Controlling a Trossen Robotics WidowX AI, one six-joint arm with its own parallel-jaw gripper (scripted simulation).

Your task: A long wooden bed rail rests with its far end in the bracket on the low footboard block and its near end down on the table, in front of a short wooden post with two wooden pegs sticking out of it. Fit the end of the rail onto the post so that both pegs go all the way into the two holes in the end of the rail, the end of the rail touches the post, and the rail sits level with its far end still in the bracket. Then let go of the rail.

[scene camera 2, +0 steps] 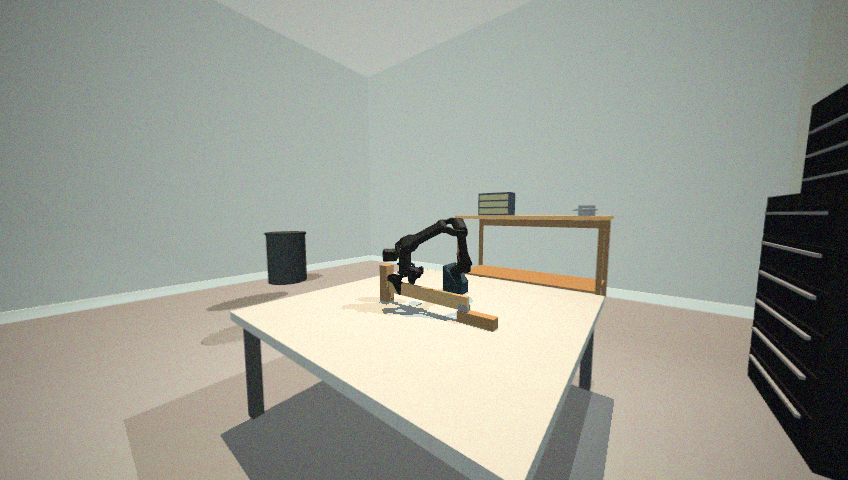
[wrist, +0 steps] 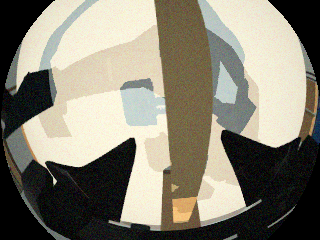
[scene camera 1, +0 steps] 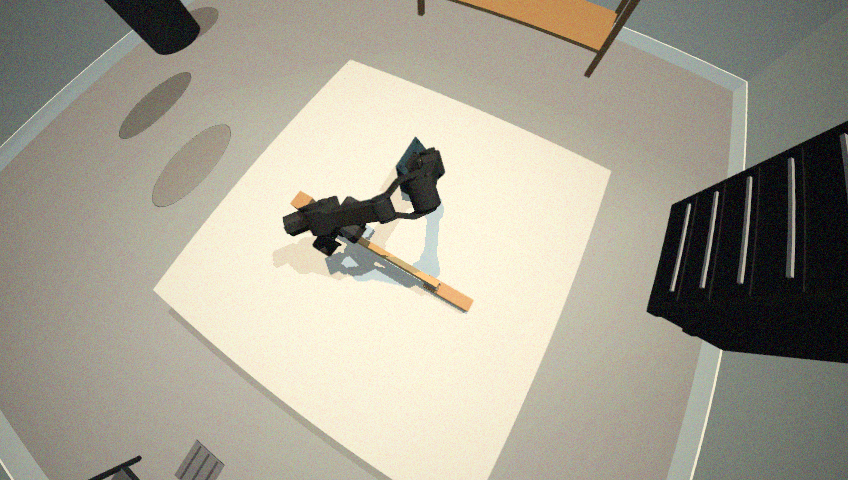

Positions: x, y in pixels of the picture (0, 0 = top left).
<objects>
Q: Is my gripper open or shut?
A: Open.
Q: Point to a wooden rail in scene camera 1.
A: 413, 271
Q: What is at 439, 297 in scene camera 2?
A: A wooden rail.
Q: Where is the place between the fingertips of my gripper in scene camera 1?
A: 347, 233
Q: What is my gripper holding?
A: Nothing.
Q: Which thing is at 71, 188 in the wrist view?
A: My gripper.
</objects>
